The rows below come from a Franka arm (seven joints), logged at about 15 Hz.
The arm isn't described. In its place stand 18 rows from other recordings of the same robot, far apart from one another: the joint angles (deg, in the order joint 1, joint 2, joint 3, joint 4, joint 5, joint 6, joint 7), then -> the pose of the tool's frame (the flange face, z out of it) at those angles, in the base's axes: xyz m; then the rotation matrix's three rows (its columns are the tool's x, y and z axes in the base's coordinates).
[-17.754, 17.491, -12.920, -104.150, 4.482, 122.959, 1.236] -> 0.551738, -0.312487, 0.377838; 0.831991, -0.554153, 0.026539; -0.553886, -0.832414, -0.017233; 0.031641, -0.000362, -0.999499
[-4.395, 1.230, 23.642, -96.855, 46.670, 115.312, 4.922] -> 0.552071, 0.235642, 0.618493; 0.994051, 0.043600, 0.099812; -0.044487, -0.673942, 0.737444; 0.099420, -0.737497, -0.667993
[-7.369, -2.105, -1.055, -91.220, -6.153, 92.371, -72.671] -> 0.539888, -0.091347, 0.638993; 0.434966, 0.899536, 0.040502; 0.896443, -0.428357, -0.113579; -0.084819, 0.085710, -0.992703
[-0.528, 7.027, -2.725, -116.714, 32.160, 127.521, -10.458] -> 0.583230, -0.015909, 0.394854; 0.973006, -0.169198, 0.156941; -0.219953, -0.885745, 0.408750; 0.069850, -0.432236, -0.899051
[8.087, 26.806, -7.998, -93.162, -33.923, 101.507, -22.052] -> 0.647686, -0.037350, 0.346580; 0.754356, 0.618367, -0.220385; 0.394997, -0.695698, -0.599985; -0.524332, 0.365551, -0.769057
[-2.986, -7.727, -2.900, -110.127, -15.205, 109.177, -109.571] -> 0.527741, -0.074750, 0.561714; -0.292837, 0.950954, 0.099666; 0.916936, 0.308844, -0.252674; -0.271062, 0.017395, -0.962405
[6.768, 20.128, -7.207, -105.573, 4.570, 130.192, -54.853] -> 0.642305, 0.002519, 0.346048; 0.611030, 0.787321, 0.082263; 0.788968, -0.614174, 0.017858; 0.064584, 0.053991, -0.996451
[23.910, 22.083, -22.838, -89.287, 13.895, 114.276, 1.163] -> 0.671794, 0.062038, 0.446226; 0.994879, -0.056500, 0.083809; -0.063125, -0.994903, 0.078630; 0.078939, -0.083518, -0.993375
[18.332, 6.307, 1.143, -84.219, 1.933, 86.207, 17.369] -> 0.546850, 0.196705, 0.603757; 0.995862, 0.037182, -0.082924; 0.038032, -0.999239, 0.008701; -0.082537, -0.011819, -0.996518
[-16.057, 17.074, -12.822, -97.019, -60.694, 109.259, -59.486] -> 0.545007, -0.356087, 0.457308; 0.393601, 0.867353, -0.304592; 0.371778, -0.453221, -0.810168; -0.840750, 0.205642, -0.500851
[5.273, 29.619, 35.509, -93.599, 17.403, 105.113, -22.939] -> 0.506067, 0.403931, 0.359710; 0.561012, 0.663131, -0.495504; 0.827329, -0.469509, 0.308363; -0.028158, -0.582940, -0.812027
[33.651, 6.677, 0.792, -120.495, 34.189, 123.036, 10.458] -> 0.447734, 0.335372, 0.363707; 0.967002, 0.012037, -0.254483; 0.116172, -0.909823, 0.398405; -0.226739, -0.414823, -0.881199
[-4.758, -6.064, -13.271, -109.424, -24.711, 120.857, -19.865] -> 0.524034, -0.196518, 0.573942; 0.969175, 0.148085, 0.196902; 0.219683, -0.881217, -0.418564; 0.111530, 0.448917, -0.886586
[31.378, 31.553, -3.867, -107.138, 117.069, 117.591, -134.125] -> 0.555703, 0.347555, 0.244576; 0.162876, 0.972377, 0.167194; 0.081439, -0.182128, 0.979896; 0.983280, -0.145985, -0.108853
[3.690, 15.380, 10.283, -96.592, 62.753, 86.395, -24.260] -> 0.566799, 0.233056, 0.477666; 0.887035, 0.156734, -0.434285; 0.461578, -0.322811, 0.826280; -0.010685, -0.933396, -0.358690
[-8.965, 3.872, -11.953, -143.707, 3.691, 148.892, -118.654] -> 0.437961, -0.169664, 0.258526; -0.080913, 0.996255, 0.030493; 0.996700, 0.080674, 0.009001; 0.006507, 0.031121, -0.999494
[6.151, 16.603, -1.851, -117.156, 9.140, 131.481, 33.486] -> 0.585681, 0.047974, 0.296094; 0.814011, -0.579378, -0.041314; -0.572934, -0.812587, 0.107000; -0.095565, -0.063428, -0.993400
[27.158, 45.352, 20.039, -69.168, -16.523, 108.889, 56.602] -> 0.569652, 0.481068, 0.318204; 0.988122, -0.152190, -0.021279; -0.153142, -0.986713, -0.054275; -0.012736, 0.056889, -0.998299
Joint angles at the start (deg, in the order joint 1, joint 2, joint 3, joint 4, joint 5, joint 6, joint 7):
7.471, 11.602, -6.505, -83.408, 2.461, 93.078, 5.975
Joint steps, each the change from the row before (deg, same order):
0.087, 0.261, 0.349, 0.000, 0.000, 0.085, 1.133
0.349, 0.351, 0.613, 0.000, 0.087, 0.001, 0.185
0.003, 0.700, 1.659, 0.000, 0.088, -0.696, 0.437
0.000, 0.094, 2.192, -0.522, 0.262, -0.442, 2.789
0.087, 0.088, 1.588, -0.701, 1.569, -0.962, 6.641
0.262, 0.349, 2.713, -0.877, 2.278, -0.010, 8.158
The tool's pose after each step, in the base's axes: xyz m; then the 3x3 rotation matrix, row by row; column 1 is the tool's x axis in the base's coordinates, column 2 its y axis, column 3 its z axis. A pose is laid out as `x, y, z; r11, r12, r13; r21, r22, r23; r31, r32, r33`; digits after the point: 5 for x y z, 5 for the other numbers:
0.61893, 0.02601, 0.56266; 0.99424, -0.10096, -0.03609; -0.10029, -0.99476, 0.01990; -0.03790, -0.01616, -0.99915
0.61986, 0.03610, 0.55876; 0.99520, -0.08794, -0.04283; -0.08706, -0.99596, 0.02214; -0.04460, -0.01831, -0.99884
0.62011, 0.05276, 0.54993; 0.99535, -0.06764, -0.06865; -0.06600, -0.99748, 0.02598; -0.07023, -0.02133, -0.99730
0.61674, 0.07436, 0.54384; 0.99278, -0.07969, -0.08966; -0.07688, -0.99645, 0.03434; -0.09207, -0.02720, -0.99538
0.61159, 0.09319, 0.53604; 0.97757, -0.16938, -0.12517; -0.16284, -0.98478, 0.06085; -0.13357, -0.03910, -0.99027
0.60552, 0.12599, 0.52580; 0.95144, -0.26441, -0.15766; -0.25099, -0.96280, 0.10007; -0.17825, -0.05564, -0.98241

